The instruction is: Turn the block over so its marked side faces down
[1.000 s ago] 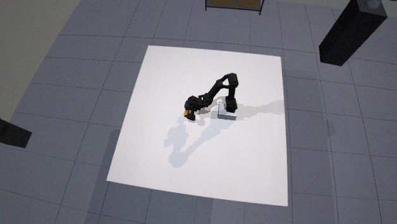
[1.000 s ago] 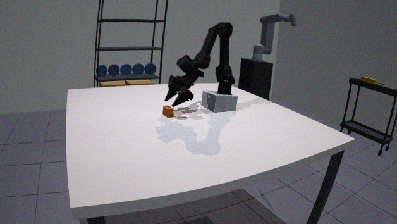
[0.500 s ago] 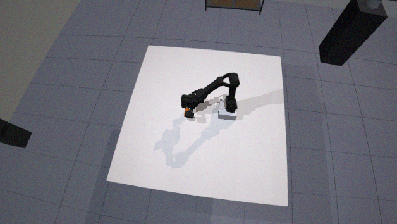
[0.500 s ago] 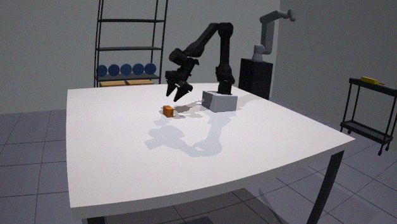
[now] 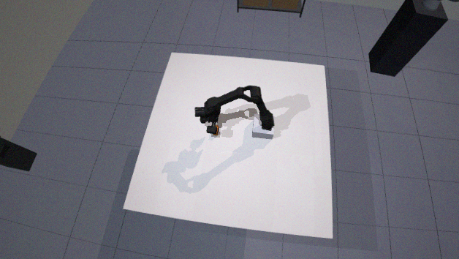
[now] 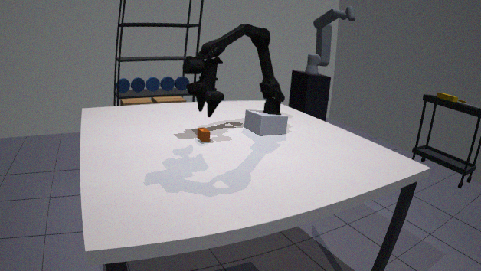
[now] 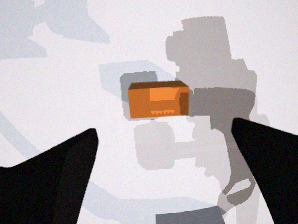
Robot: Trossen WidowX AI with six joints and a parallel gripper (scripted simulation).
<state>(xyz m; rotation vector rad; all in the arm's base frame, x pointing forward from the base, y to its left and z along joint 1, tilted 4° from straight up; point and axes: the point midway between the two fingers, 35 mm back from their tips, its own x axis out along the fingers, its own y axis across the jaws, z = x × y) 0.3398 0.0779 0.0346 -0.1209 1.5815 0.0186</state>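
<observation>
Now: gripper tip 80 mm above the orange block and 10 mm past it.
</observation>
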